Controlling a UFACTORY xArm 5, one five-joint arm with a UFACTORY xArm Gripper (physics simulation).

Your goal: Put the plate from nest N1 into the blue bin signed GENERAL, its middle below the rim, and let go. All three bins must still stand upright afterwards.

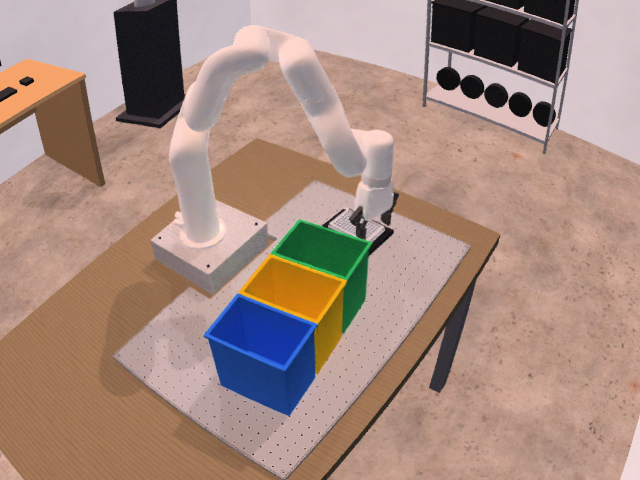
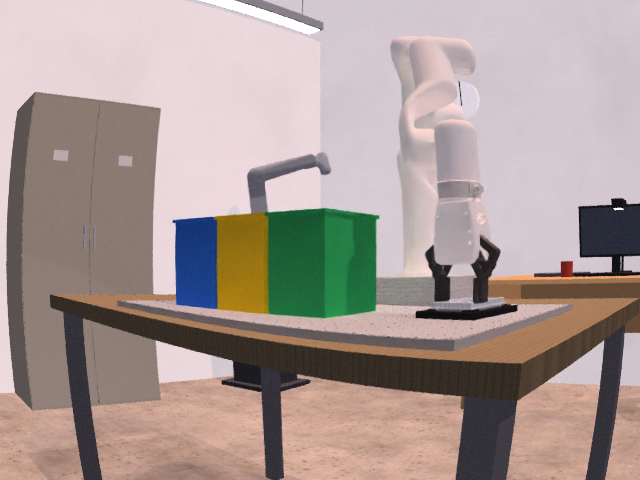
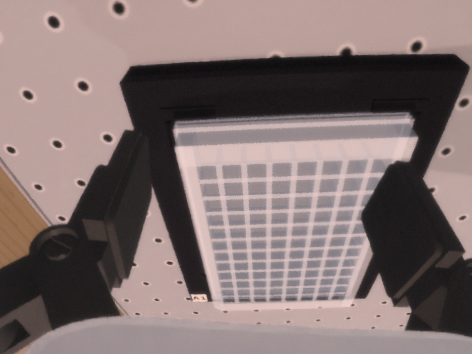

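Where they show: gripper, between the fingertips: (image 1: pixel 373 230) (image 2: pixel 460 302) (image 3: pixel 266 176); arm's base, origin of its link: (image 1: pixel 203 234) (image 2: pixel 423 276).
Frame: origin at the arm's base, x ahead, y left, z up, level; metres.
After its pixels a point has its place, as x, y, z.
Observation:
The clear plate with a grid of square wells (image 1: pixel 341 221) @[0.295, 0.227, -0.036] (image 2: pixel 496 301) @[0.324, 0.273, -0.038] (image 3: pixel 285 250) @[0.339, 0.227, -0.033] lies flat in a black nest (image 1: pixel 383 238) @[0.417, 0.219, -0.047] (image 2: pixel 465 313) @[0.427, 0.245, -0.048] (image 3: pixel 290 86) @[0.411, 0.207, -0.047], with an "A1" label at one corner. No "N1" mark is legible. My gripper (image 1: pixel 373 225) @[0.386, 0.224, -0.034] (image 2: pixel 461 298) @[0.386, 0.224, -0.034] (image 3: pixel 266 176) @[0.386, 0.224, -0.034] is open and points down over the plate, one finger beyond each long side, with nothing held. How far the fingertips reach down beside the plate is hard to tell. The blue bin (image 1: pixel 253 374) @[0.354, -0.374, 0.052] (image 2: pixel 195 263) @[0.429, -0.311, 0.030] stands upright and its visible inside is empty. Its GENERAL sign does not show.
A yellow bin (image 1: pixel 329 328) @[0.436, -0.191, 0.040] (image 2: pixel 241 263) @[0.437, -0.181, 0.031] stands upright beside the blue one. A green bin (image 1: pixel 355 289) @[0.443, -0.063, 0.037] (image 2: pixel 297 263) @[0.444, -0.052, 0.031] stands upright between the yellow bin and the nest. All stand on the perforated board (image 1: pixel 413 268) @[0.524, 0.153, -0.060] (image 2: pixel 403 328) @[0.543, 0.189, -0.059]. The arm's base block (image 1: pixel 237 258) @[0.115, -0.020, -0.027] is beside them.

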